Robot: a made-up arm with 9 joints.
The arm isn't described. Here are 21 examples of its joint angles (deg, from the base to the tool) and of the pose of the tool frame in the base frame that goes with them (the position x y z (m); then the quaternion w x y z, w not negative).
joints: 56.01 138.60 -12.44 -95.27 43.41 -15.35 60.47 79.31 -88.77
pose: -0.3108 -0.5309 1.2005 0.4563 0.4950 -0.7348 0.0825
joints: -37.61 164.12 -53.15 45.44 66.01 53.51 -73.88 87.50 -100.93
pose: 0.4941 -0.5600 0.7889 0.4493 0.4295 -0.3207 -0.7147
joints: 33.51 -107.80 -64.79 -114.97 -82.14 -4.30 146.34 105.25 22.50
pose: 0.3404 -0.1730 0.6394 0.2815 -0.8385 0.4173 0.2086
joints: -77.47 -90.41 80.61 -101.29 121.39 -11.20 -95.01 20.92 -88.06
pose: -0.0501 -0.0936 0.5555 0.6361 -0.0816 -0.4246 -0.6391
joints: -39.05 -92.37 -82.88 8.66 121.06 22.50 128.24 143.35 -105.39
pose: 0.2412 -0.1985 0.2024 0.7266 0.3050 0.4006 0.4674
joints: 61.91 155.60 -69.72 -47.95 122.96 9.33 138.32 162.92 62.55
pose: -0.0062 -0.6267 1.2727 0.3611 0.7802 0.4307 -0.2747
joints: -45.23 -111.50 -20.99 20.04 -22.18 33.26 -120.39 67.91 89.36
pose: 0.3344 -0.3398 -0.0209 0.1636 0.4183 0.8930 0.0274
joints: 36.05 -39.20 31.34 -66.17 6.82 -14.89 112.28 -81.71 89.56
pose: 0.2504 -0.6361 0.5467 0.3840 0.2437 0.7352 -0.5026
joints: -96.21 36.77 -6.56 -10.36 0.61 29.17 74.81 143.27 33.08
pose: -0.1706 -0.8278 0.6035 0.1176 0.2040 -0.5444 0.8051
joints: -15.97 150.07 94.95 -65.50 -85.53 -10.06 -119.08 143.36 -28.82
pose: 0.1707 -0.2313 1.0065 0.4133 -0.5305 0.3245 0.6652
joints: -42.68 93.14 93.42 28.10 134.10 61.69 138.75 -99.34 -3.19
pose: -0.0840 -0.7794 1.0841 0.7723 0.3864 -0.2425 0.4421
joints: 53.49 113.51 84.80 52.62 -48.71 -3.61 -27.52 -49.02 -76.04
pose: -0.4789 -0.4664 1.2014 0.8077 0.0909 -0.5260 -0.2503
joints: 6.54 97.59 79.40 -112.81 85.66 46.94 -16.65 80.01 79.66
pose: 0.0796 -0.6550 1.0654 0.1475 0.0000 -0.6071 0.7808
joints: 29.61 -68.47 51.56 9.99 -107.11 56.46 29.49 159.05 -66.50
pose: 0.4253 -0.3347 0.6156 0.1403 0.9860 -0.0892 0.0155
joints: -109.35 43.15 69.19 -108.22 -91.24 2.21 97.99 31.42 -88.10
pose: -0.2664 -0.3963 0.7579 0.4438 0.3770 -0.6481 -0.4908
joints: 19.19 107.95 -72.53 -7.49 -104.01 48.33 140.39 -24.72 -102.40
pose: 0.0378 -0.6014 0.8791 0.4411 -0.7332 -0.5174 0.0128
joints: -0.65 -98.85 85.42 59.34 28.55 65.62 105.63 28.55 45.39
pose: 0.3252 -0.1823 0.7328 0.5625 -0.2759 -0.5047 0.5939
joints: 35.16 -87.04 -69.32 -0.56 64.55 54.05 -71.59 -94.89 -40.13
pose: 0.4291 -0.6104 0.5981 0.0952 -0.0565 -0.6779 0.7267
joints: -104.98 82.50 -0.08 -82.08 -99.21 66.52 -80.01 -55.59 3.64
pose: 0.0219 -0.2091 0.3821 0.2863 -0.4298 -0.7631 -0.3885
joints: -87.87 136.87 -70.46 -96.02 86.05 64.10 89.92 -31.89 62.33
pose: 0.2403 -0.1446 0.1144 0.0252 -0.4715 -0.7672 -0.4341
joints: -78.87 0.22 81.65 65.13 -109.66 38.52 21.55 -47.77 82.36
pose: -0.6227 -0.6373 0.6435 0.3123 -0.1536 -0.5427 0.7645
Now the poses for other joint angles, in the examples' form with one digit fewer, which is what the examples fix.
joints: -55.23 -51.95 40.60 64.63 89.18 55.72 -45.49 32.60 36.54
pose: -0.159 -0.084 0.146 0.369 -0.162 0.557 0.726
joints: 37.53 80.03 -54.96 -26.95 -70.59 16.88 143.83 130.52 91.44
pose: -0.030 -0.716 1.166 0.903 0.026 0.080 -0.422
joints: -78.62 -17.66 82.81 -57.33 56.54 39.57 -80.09 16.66 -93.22
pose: -0.130 -0.072 0.690 0.714 -0.220 -0.410 -0.523
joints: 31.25 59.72 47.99 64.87 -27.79 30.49 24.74 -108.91 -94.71
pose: -0.065 -0.412 0.803 0.385 -0.221 -0.552 -0.706
